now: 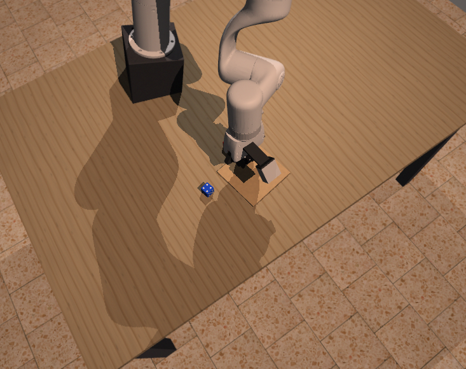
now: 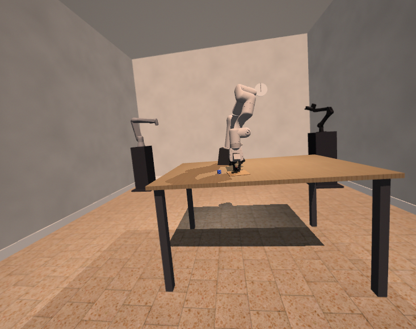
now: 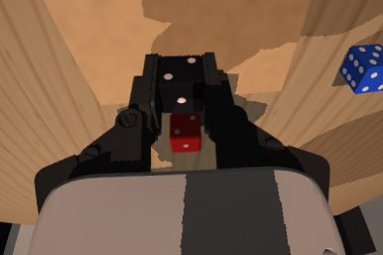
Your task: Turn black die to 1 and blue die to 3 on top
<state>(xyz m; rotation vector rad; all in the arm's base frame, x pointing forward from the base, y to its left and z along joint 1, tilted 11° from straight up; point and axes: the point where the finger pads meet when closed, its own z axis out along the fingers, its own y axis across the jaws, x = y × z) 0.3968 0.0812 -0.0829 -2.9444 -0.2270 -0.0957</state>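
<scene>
The black die lies 10 mm below my hand. From my hand the other things lie so: tan mat: 40 mm ahead, 30 mm below; red die: 70 mm behind, 10 mm to the right, 20 mm below; blue die: 20 mm ahead, 130 mm to the right, 20 mm below.
</scene>
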